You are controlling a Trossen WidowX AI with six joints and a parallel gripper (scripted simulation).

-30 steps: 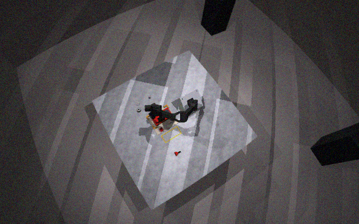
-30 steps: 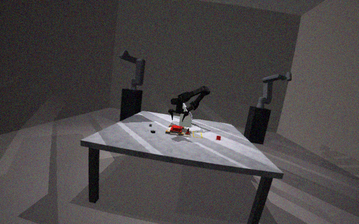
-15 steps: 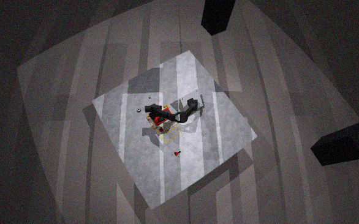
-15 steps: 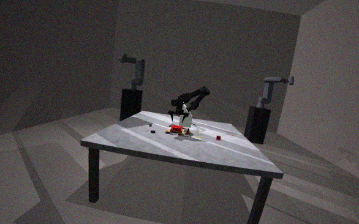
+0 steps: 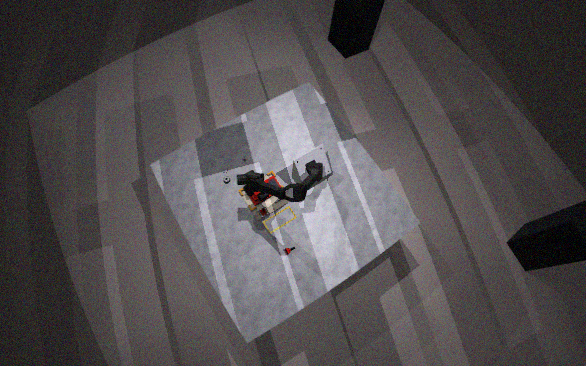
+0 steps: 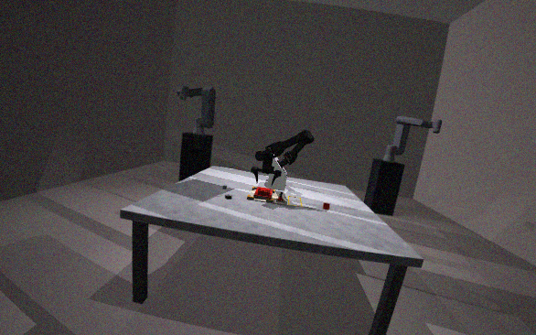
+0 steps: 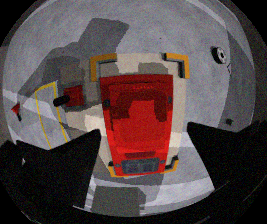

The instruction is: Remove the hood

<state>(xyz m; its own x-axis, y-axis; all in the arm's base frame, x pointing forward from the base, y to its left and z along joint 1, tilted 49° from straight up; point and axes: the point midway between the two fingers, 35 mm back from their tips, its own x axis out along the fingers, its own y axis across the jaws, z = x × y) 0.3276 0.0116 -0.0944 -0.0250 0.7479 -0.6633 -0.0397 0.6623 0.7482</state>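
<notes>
The red hood is 40 mm below my gripper tip. Round my gripper tip: toy car wheel (190 mm to the right, 120 mm ahead, 70 mm below).
</notes>
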